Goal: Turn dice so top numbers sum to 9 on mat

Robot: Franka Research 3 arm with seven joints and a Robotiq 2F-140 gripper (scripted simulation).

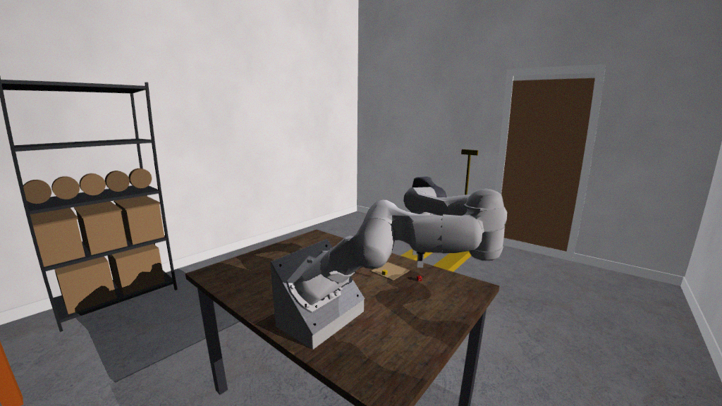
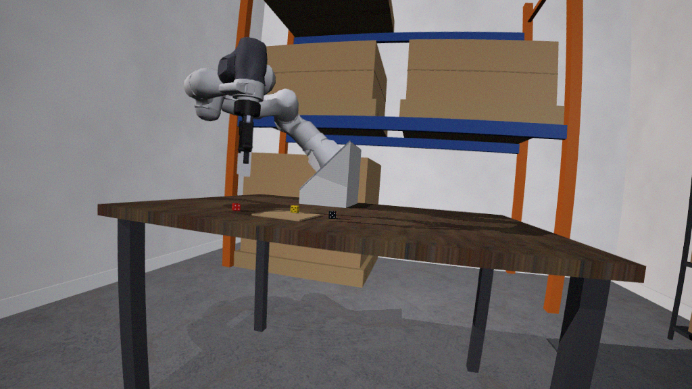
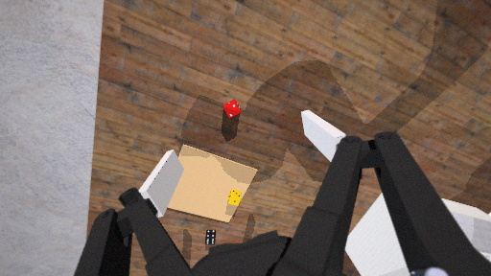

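Now: hand 10 mm short of the red die, 10 mm to the left of it and 100 mm above it. Also, from my hand: yellow die: 30 mm behind, 150 mm to the left, 100 mm below; then black die: 270 mm to the left, 100 mm below; then tan mat: 20 mm ahead, 150 mm to the left, 110 mm below.
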